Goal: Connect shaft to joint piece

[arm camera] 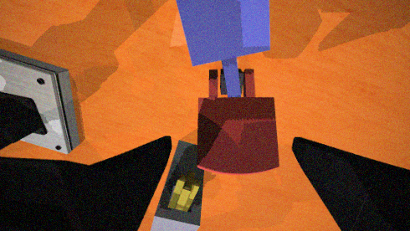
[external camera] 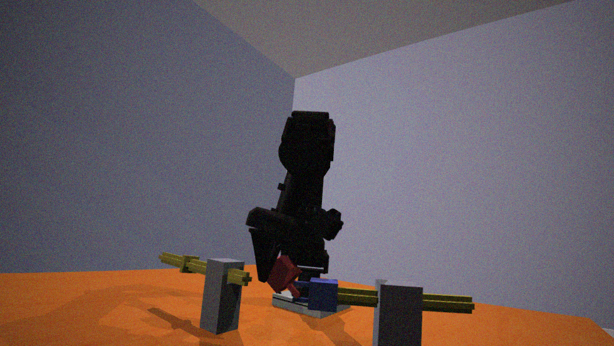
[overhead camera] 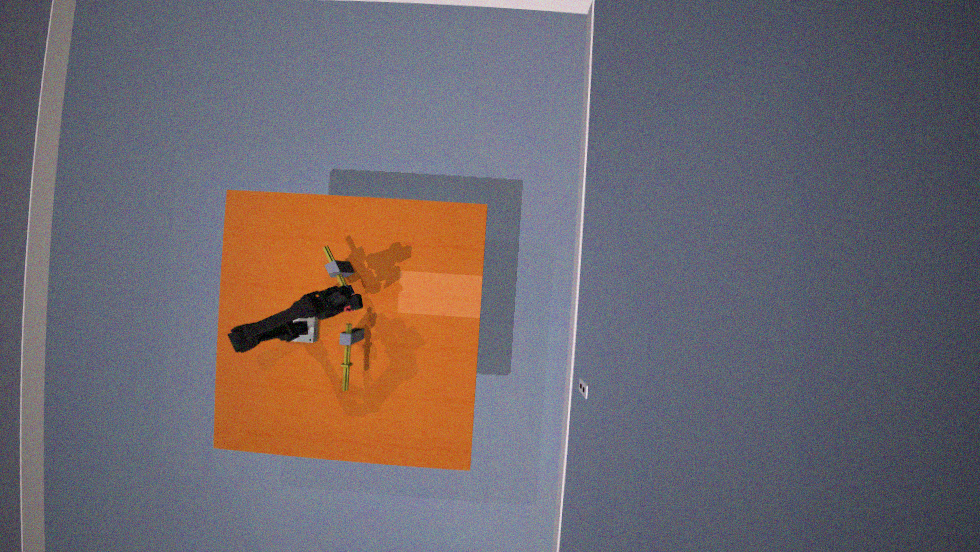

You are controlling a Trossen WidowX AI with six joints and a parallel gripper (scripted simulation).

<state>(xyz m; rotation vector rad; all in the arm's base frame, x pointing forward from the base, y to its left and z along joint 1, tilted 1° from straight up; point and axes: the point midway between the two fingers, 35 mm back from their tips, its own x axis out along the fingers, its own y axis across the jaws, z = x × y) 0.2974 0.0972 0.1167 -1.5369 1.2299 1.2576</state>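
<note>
Right now my gripper tip is 20 mm to the right of the dark red square joint piece and 10 mm below it.
</note>
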